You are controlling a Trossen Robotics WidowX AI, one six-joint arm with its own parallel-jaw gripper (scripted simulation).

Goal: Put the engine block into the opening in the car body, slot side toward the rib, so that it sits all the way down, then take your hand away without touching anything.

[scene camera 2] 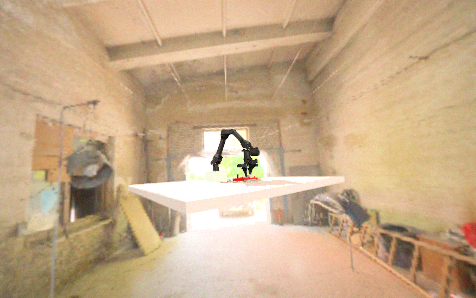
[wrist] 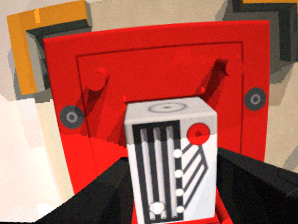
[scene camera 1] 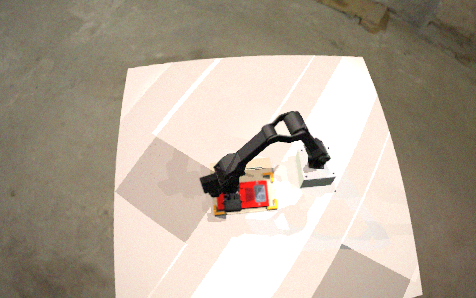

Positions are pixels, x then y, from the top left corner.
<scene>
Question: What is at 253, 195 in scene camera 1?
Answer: A red car body.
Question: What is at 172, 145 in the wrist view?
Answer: An engine block.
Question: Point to a red car body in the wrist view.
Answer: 93, 76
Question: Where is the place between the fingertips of my gripper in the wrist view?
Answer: At 171, 162
</scene>
